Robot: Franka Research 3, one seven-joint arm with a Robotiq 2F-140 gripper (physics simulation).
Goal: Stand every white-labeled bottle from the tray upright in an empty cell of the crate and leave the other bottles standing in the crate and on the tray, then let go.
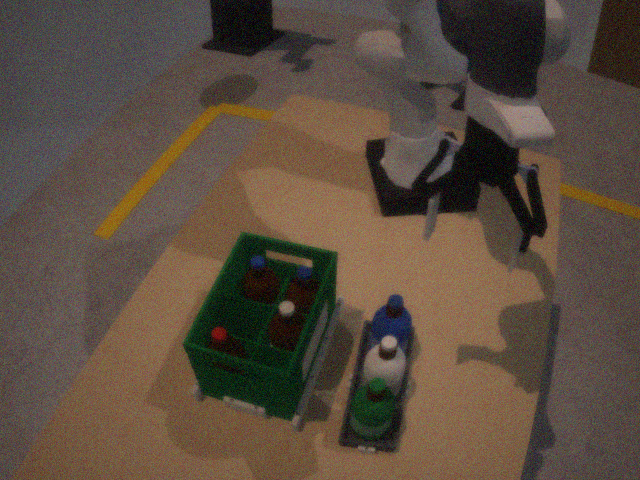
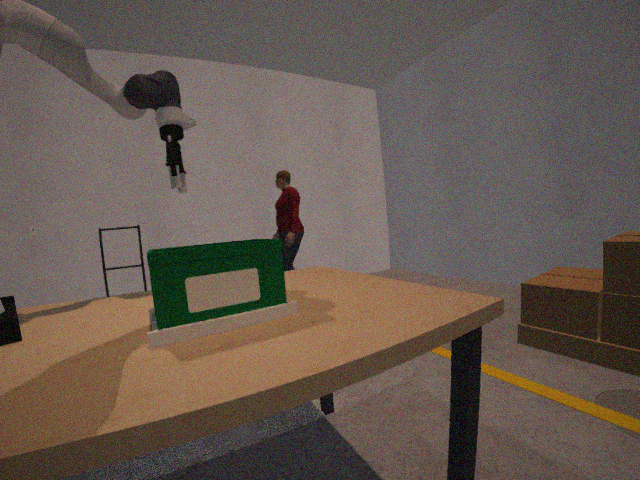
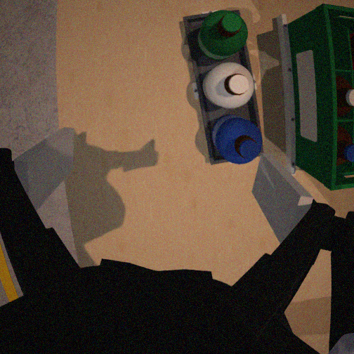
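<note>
A white-labeled bottle (image 1: pixel 385 365) (image 3: pixel 217 87) stands upright in the middle of the dark tray (image 1: pixel 361 443) (image 3: pixel 205 112), between a green bottle (image 1: pixel 373 413) (image 3: pixel 212 42) and a blue bottle (image 1: pixel 388 322) (image 3: pixel 230 137). The green crate (image 1: pixel 242 379) (image 2: pixel 222 259) (image 3: pixel 322 155) beside it holds brown bottles: two blue-capped at the back, a white-capped one (image 1: pixel 284 330) at middle right, a red-capped one (image 1: pixel 222 341) at front left. The middle-left cell looks empty; the front wall hides much of the front-right cell. My gripper (image 1: pixel 470 251) (image 2: pixel 178 187) (image 3: pixel 164 160) is open, high above the table, away from the tray.
A grey rail (image 1: pixel 317 364) (image 3: pixel 290 100) runs along the crate's side facing the tray. The wooden table's (image 1: pixel 465 413) (image 2: pixel 413 320) long edge lies beyond the tray. A person in red (image 2: pixel 289 211) stands behind the table, and brown boxes (image 2: pixel 560 304) stand on the right.
</note>
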